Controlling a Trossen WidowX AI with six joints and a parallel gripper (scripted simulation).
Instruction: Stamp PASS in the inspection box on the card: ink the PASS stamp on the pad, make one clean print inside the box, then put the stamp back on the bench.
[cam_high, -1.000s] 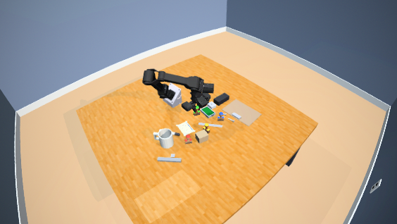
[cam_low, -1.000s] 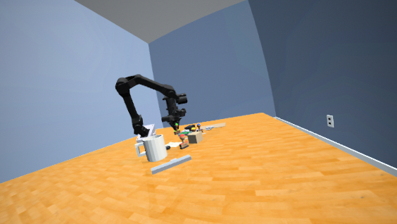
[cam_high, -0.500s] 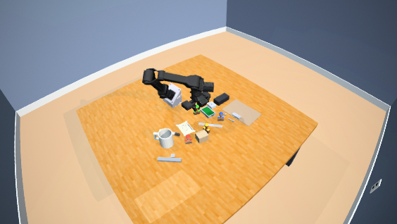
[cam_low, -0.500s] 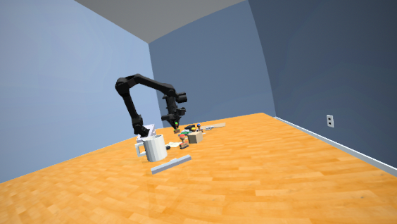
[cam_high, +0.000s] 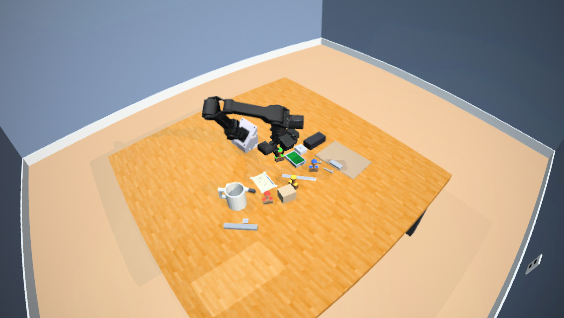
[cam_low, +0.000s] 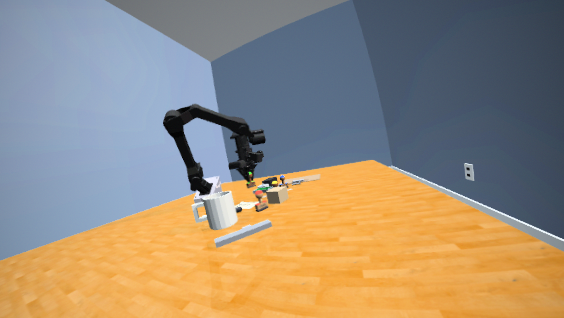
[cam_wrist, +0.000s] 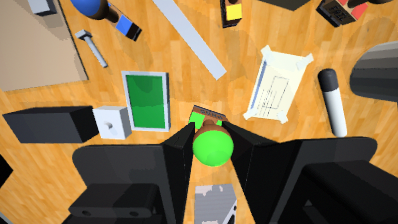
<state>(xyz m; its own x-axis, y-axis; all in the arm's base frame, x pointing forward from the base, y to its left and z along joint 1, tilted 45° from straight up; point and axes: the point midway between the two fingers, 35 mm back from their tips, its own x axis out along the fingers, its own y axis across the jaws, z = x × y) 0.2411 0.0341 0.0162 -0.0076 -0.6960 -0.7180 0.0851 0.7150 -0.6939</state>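
The green ink pad is 20 mm ahead of my gripper tip, 80 mm to the left of it and 70 mm below it. From my gripper tip the other things lie so: green-knobbed stamp (right at my gripper tip); white card (20 mm ahead, 110 mm to the right, 70 mm below); grey ruler (100 mm ahead, 10 mm to the left, 70 mm below).
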